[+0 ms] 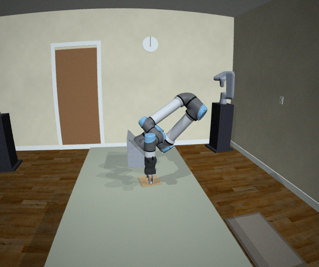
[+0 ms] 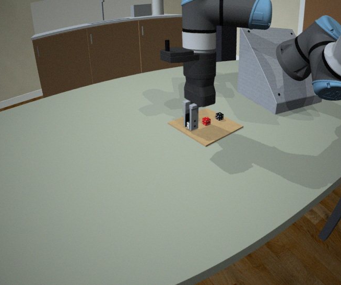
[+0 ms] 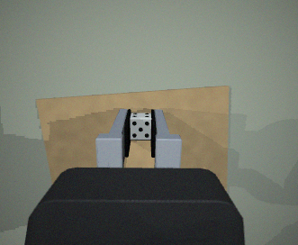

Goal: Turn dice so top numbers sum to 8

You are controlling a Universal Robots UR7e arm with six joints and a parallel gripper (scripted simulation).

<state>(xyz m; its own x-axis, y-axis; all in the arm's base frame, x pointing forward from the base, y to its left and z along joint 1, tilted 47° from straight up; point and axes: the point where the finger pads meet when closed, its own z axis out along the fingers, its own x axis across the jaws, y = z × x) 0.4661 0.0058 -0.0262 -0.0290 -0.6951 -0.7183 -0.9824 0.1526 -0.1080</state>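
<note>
Now: the white die 10 mm below my hand. From my hand the other things lie so: tan mat (50 mm behind, 30 mm below); then red die (50 mm behind, 20 mm below).
</note>
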